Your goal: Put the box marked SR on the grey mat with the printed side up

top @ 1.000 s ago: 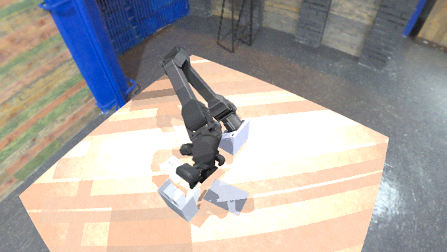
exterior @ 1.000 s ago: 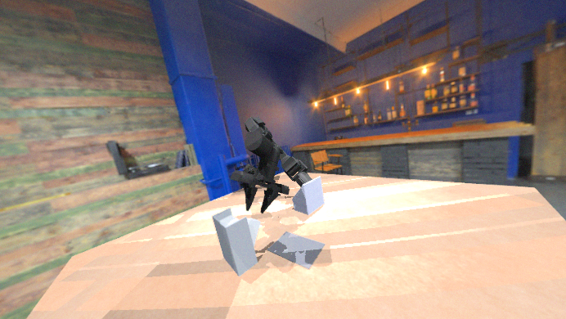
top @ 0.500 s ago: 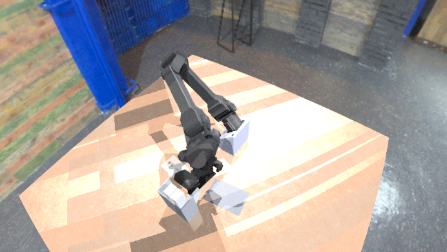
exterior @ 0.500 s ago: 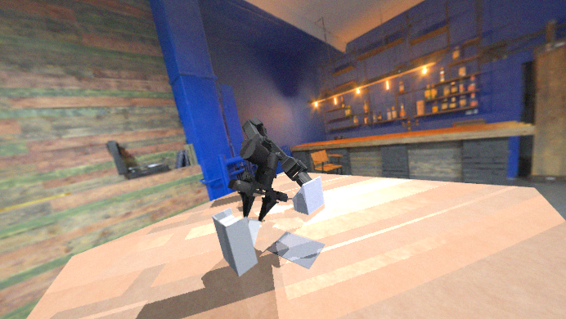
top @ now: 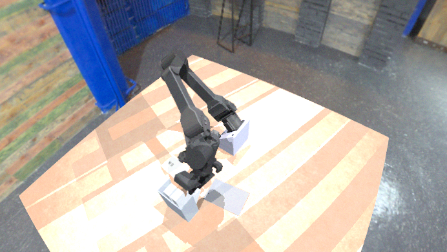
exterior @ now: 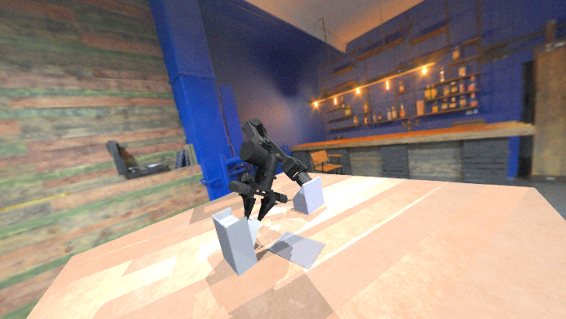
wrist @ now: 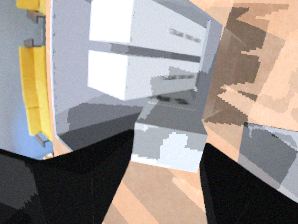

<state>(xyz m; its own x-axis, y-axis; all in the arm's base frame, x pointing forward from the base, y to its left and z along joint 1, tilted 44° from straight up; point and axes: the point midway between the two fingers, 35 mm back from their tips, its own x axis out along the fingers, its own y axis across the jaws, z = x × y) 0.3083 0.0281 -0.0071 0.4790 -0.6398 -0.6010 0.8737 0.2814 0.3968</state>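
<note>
Now: gripper tip 30 mm short of the SR box, 10 mm to the left of it and 50 mm above it. The rest, counted from my gripper tip: grey mat 80 mm behind, 80 mm to the left, 110 mm below; flat white item 80 mm behind, 170 mm to the right, 110 mm below.
</note>
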